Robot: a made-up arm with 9 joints. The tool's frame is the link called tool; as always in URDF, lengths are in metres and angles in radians. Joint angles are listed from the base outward.
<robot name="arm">
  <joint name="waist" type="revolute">
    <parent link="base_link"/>
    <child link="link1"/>
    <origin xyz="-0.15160 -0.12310 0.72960" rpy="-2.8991 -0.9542 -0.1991"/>
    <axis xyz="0 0 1"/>
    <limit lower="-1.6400" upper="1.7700"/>
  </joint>
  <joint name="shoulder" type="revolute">
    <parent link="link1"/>
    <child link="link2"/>
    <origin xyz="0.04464 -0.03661 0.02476" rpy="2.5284 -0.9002 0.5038"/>
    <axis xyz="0 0 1"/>
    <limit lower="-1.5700" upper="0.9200"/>
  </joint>
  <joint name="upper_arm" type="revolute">
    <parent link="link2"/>
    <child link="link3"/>
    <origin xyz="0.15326 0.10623 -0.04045" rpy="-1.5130 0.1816 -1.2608"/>
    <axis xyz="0 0 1"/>
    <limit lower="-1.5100" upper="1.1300"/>
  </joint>
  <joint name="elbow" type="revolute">
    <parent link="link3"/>
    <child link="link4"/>
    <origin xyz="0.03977 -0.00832 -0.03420" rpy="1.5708 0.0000 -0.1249"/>
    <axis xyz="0 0 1"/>
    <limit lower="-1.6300" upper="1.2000"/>
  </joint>
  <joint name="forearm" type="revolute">
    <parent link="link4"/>
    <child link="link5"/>
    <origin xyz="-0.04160 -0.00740 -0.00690" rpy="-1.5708 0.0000 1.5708"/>
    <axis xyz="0 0 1"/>
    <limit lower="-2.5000" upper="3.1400"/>
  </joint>
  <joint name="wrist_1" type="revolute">
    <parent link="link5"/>
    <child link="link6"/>
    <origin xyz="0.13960 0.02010 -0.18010" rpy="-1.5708 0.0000 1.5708"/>
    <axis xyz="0 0 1"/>
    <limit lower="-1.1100" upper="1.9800"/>
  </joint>
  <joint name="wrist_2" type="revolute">
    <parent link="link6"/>
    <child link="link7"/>
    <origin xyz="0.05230 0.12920 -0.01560" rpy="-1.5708 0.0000 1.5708"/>
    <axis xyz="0 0 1"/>
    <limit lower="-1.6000" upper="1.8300"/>
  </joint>
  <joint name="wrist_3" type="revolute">
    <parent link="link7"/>
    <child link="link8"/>
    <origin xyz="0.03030 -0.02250 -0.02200" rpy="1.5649 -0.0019 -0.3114"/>
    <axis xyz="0 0 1"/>
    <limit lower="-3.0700" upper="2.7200"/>
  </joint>
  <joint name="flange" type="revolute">
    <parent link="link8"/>
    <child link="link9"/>
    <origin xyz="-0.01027 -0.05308 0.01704" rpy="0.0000 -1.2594 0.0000"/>
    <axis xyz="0 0 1"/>
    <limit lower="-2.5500" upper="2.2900"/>
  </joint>
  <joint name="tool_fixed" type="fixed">
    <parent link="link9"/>
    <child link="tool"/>
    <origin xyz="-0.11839 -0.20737 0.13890" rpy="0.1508 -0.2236 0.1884"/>
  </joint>
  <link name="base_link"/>
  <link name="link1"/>
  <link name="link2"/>
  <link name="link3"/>
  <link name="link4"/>
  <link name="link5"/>
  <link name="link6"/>
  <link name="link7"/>
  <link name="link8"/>
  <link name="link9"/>
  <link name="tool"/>
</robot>
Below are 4 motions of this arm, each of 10 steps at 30 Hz.
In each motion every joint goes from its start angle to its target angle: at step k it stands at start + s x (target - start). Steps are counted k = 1, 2, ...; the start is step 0. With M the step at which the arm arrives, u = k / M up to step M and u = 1 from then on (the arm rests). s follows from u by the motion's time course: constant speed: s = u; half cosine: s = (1 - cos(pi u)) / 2; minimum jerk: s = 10 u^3 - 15 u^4 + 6 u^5.
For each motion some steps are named. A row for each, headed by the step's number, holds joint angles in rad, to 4 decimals.
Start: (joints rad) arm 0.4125 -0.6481 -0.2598 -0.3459 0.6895 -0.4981 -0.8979 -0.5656 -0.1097
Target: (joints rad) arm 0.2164 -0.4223 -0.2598 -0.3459 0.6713 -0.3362 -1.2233 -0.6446 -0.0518
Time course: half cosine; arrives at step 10
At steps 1, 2, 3, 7, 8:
1: 0.4077 -0.6426 -0.2598 -0.3459 0.6891 -0.4941 -0.9059 -0.5675 -0.1083
2: 0.3938 -0.6265 -0.2598 -0.3459 0.6878 -0.4826 -0.9290 -0.5731 -0.1042
3: 0.3721 -0.6016 -0.2598 -0.3459 0.6857 -0.4647 -0.9650 -0.5819 -0.0978
7: 0.2568 -0.4688 -0.2598 -0.3459 0.6751 -0.3696 -1.1562 -0.6283 -0.0637
8: 0.2351 -0.4439 -0.2598 -0.3459 0.6730 -0.3517 -1.1922 -0.6371 -0.0573

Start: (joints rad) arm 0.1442 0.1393 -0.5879 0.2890 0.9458 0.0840 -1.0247 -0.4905 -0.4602
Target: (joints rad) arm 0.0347 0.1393 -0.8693 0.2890 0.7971 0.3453 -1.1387 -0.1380 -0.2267
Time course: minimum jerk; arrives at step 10
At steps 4, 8, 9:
4: 0.1094 0.1393 -0.6772 0.2890 0.8986 0.1669 -1.0609 -0.3786 -0.3861
8: 0.0410 0.1393 -0.8530 0.2890 0.8057 0.3302 -1.1321 -0.1584 -0.2402
9: 0.0356 0.1393 -0.8669 0.2890 0.7984 0.3431 -1.1377 -0.1410 -0.2287

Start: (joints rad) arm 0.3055 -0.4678 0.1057 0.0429 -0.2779 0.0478 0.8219 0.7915 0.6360
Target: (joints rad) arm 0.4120 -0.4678 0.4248 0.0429 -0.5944 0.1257 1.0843 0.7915 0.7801
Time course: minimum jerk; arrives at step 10
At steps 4, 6, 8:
4: 0.3393 -0.4678 0.2070 0.0429 -0.3784 0.0725 0.9052 0.7915 0.6817
6: 0.3782 -0.4678 0.3235 0.0429 -0.4939 0.1010 1.0010 0.7915 0.7344
8: 0.4058 -0.4678 0.4063 0.0429 -0.5761 0.1212 1.0691 0.7915 0.7718

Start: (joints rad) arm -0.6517 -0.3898 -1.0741 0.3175 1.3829 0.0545 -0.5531 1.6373 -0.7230
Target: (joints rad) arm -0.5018 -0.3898 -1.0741 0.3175 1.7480 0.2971 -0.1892 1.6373 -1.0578
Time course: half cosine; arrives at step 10
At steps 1, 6, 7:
1: -0.6480 -0.3898 -1.0741 0.3175 1.3918 0.0604 -0.5442 1.6373 -0.7312
6: -0.5536 -0.3898 -1.0741 0.3175 1.6219 0.2133 -0.3149 1.6373 -0.9421
7: -0.5327 -0.3898 -1.0741 0.3175 1.6728 0.2471 -0.2642 1.6373 -0.9888

